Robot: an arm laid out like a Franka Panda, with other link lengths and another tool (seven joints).
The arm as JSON. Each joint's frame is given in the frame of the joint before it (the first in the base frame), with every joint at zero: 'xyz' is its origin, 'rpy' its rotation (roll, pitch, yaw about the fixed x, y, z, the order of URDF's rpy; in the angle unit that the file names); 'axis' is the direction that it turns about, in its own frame. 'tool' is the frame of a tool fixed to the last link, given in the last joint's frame.
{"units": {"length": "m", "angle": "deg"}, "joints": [
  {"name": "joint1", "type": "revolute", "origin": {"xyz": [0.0, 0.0, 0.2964], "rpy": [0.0, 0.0, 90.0]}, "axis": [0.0, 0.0, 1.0]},
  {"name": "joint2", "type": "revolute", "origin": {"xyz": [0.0, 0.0, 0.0], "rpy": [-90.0, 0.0, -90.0]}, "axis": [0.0, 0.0, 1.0]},
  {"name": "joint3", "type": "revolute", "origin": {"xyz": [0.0, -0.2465, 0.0], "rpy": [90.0, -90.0, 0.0]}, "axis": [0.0, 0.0, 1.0]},
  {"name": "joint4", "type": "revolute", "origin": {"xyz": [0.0, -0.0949, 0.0], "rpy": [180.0, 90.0, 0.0]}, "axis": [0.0, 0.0, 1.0]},
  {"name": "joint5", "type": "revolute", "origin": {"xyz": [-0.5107, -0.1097, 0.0], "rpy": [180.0, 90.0, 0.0]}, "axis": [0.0, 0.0, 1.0]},
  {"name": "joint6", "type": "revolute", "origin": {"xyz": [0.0, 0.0, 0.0], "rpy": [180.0, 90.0, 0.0]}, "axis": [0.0, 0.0, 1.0]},
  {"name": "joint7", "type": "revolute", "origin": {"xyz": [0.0, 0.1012, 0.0], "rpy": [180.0, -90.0, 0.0]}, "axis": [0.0, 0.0, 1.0]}
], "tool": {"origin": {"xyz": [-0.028, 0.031, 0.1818], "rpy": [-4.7, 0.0, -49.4]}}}
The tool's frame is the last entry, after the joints.
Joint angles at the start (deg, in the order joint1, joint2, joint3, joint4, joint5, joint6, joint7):
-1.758, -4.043, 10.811, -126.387, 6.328, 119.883, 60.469
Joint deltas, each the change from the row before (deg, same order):
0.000, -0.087, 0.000, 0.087, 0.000, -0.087, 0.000
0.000, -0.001, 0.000, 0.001, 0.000, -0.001, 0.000
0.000, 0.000, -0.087, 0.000, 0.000, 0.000, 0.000
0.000, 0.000, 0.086, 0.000, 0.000, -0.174, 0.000
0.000, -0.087, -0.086, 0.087, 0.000, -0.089, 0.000
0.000, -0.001, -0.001, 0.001, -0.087, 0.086, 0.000
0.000, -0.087, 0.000, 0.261, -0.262, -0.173, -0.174
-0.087, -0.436, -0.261, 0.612, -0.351, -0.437, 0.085
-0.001, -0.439, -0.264, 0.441, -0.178, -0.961, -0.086
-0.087, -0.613, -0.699, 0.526, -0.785, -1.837, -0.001
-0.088, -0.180, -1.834, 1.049, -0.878, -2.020, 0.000
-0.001, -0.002, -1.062, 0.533, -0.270, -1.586, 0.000
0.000, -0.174, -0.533, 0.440, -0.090, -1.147, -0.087
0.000, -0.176, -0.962, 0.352, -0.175, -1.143, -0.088
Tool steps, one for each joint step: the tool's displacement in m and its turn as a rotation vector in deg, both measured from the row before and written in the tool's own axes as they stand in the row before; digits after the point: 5 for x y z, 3 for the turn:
-0.00024, -0.00017, -0.00177, 0.085, -0.009, -0.015
0.00000, 0.00000, -0.00002, 0.001, 0.000, 0.000
0.00095, -0.00031, -0.00013, 0.006, -0.018, 0.085
-0.00083, 0.00082, 0.00051, -0.176, 0.052, -0.081
0.00070, -0.00046, -0.00189, 0.089, -0.027, 0.068
0.00012, -0.00027, -0.00016, 0.101, 0.061, -0.037
-0.00012, -0.00058, -0.00333, 0.212, 0.216, -0.317
0.00299, -0.00282, -0.01111, 0.676, 0.162, 0.190
0.00251, -0.00006, -0.00811, -0.035, 0.170, 0.040
0.00978, 0.00046, -0.00951, -0.513, 0.742, 0.406
0.02231, -0.00439, -0.01116, -0.572, 0.499, 1.492
0.01243, -0.00071, -0.00354, -0.967, 0.167, 0.925
0.00601, 0.00032, -0.00497, -0.500, 0.056, 0.377
0.01111, -0.00056, -0.00440, -0.562, 0.024, 0.771

